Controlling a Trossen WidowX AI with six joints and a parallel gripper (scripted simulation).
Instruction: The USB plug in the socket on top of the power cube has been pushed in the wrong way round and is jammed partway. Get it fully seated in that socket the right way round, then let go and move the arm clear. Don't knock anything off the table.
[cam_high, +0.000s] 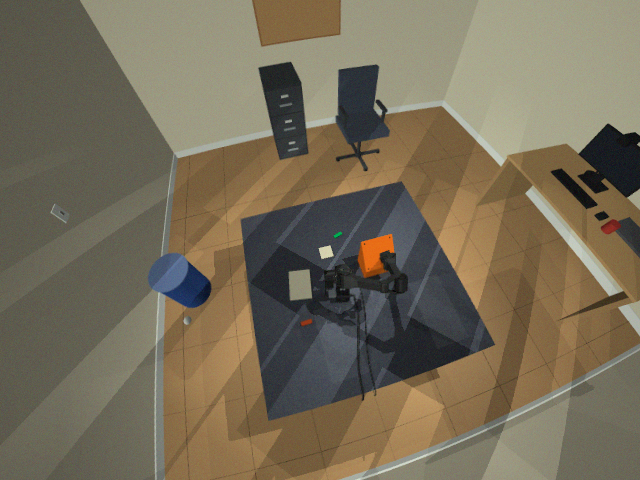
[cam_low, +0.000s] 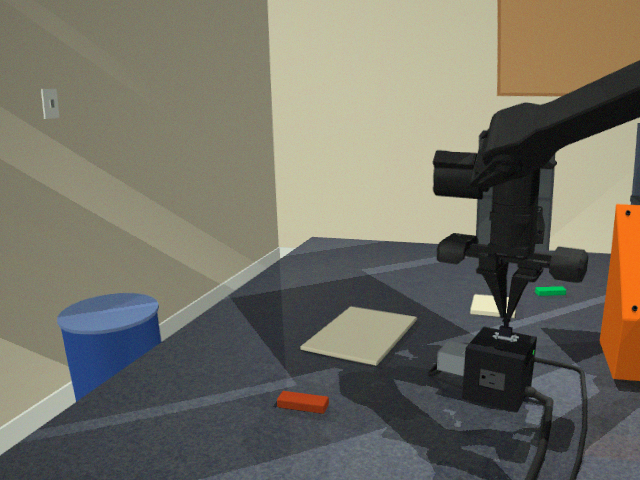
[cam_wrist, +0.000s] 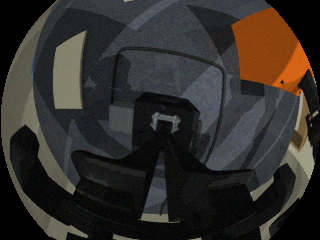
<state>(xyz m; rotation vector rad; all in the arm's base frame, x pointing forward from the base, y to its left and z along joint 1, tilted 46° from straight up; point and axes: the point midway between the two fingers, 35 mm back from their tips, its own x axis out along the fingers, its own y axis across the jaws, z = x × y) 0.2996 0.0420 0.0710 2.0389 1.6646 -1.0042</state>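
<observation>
Right now the usb plug is 20 mm below my gripper tip. From my gripper tip the other things lie so: red block: 260 mm ahead, 100 mm to the left, 100 mm below; large cream pad: 230 mm ahead, 140 mm to the right, 100 mm below; small cream pad: 300 mm to the right, 100 mm below.
</observation>
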